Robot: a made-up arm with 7 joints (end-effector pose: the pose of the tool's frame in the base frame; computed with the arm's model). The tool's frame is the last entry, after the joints. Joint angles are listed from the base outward.
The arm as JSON. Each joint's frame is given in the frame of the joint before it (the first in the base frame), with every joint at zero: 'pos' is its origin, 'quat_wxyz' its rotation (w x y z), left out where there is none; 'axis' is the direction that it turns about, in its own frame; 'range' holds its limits. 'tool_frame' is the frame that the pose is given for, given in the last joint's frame.
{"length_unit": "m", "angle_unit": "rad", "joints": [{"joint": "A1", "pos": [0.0, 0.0, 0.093], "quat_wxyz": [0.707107, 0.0, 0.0, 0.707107], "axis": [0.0, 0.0, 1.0], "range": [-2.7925, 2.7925]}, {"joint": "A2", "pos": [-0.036, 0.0, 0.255], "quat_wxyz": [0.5, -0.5, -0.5, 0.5], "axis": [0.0, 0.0, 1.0], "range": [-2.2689, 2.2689]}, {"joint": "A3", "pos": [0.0, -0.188, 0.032], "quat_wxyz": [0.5, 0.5, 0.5, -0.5], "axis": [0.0, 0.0, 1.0], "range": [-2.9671, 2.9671]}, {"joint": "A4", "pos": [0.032, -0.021, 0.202], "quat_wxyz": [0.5, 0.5, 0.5, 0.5], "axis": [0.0, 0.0, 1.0], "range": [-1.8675, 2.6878]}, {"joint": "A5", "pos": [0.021, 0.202, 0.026], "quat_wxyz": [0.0, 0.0, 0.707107, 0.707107], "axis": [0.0, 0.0, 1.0], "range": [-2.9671, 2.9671]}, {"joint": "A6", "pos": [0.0, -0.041, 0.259], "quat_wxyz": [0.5, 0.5, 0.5, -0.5], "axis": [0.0, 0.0, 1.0], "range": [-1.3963, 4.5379]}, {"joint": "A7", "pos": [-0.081, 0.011, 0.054], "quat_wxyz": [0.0, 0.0, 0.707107, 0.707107], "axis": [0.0, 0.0, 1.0], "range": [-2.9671, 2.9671]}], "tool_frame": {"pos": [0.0, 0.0, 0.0]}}
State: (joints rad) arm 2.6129 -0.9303 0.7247 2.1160 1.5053 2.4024 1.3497
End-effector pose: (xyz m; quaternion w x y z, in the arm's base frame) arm -0.2882 -0.0001 0.2125 0.1515 -0.9834 -0.0370 0.0928
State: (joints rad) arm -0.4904 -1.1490 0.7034 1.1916 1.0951 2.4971 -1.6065
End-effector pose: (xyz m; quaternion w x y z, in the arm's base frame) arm 0.6068 -0.1328 0.2484 0.2732 0.8375 -0.2005 0.4287
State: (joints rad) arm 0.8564 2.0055 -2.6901 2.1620 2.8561 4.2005 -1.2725
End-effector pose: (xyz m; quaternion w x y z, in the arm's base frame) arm 0.2497 -0.3087 0.0048 0.1314 -0.3794 -0.0356 0.9152
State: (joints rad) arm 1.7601 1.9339 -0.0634 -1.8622 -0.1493 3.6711 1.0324
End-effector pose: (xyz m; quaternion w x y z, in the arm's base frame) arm 0.1101 -0.1148 -0.0760 0.9758 -0.1667 -0.0946 -0.1050
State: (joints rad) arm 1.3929 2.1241 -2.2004 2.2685 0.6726 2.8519 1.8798
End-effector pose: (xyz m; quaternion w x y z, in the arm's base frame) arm 0.2914 -0.0536 0.0976 0.0734 0.5356 0.8346 0.1056
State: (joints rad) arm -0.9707 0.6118 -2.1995 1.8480 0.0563 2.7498 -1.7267
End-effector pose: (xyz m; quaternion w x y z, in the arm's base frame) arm -0.5483 0.1316 0.4671 0.5926 0.1903 -0.5099 -0.5938
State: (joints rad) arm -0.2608 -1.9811 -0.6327 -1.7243 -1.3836 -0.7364 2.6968
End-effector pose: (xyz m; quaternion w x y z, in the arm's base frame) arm 0.3871 0.0969 0.6239 0.2081 0.3005 0.7054 -0.6073
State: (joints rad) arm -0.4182 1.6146 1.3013 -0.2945 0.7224 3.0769 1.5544
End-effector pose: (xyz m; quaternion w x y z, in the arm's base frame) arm -0.7511 0.1879 0.3214 0.6351 0.2872 -0.4407 0.5657
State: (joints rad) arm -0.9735 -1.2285 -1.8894 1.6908 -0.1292 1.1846 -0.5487
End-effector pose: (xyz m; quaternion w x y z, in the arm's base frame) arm -0.2736 -0.6011 0.6743 0.4727 0.5091 -0.4134 -0.5886
